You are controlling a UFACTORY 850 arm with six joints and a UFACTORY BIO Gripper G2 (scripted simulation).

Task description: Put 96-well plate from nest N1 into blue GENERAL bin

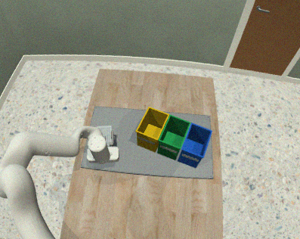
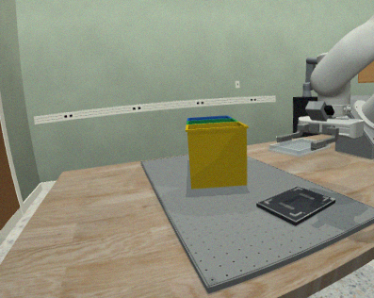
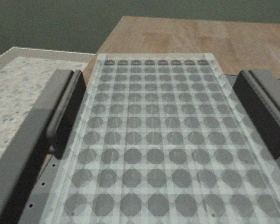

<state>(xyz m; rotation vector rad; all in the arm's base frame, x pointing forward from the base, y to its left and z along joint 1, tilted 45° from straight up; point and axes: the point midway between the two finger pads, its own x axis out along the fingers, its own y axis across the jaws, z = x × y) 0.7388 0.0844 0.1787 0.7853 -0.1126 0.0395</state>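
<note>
Right now my hand is 4 cm past the blue bin, 51 cm to the left of it and 7 cm above it. The rest, counted from my hand: yellow bin: 7 cm ahead, 27 cm to the right, 7 cm below; black plate nest: 15 cm below; clear 96-well plate: 1 cm below.
</note>
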